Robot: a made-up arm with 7 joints.
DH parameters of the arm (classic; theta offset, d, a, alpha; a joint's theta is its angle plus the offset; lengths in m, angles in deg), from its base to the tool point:
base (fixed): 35.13 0 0.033 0
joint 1: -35.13 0.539 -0.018 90
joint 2: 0 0.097 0.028 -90
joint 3: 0 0.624 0.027 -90
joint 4: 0 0.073 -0.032 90
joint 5: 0 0.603 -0.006 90
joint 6: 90 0.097 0.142 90
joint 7: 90 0.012 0.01 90
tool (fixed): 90 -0.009 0 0
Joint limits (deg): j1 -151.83..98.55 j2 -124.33..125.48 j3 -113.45..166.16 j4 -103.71..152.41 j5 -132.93..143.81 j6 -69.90..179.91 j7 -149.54..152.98
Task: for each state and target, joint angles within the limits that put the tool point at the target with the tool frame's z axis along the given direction. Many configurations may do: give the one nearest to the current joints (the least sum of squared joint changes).
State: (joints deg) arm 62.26 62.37 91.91 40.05 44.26 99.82 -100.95
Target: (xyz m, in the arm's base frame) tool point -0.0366 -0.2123 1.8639 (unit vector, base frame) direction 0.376 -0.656 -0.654
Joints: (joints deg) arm 85.70 12.14 102.51 10.58 48.74 43.49 -138.75
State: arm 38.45 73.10 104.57 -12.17 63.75 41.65 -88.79
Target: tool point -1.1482 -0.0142 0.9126 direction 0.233 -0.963 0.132
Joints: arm 23.42 60.54 114.97 43.77 84.03 32.51 -123.75
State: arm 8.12 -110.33 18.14 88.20 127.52 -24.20 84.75
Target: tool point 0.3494 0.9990 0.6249 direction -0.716 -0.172 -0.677
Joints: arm 45.00 -52.35 37.67 72.58 100.22 -27.47 85.67
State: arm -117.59 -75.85 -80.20 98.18 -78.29 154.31 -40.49
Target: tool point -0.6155 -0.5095 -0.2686 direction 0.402 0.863 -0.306
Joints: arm -102.20 -122.76 -77.16 66.77 -77.64 112.98 -44.98
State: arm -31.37 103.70 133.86 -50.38 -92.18 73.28 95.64
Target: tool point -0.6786 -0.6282 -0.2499 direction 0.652 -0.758 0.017
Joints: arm 6.24 125.48 83.80 -38.00 -85.14 63.07 70.04
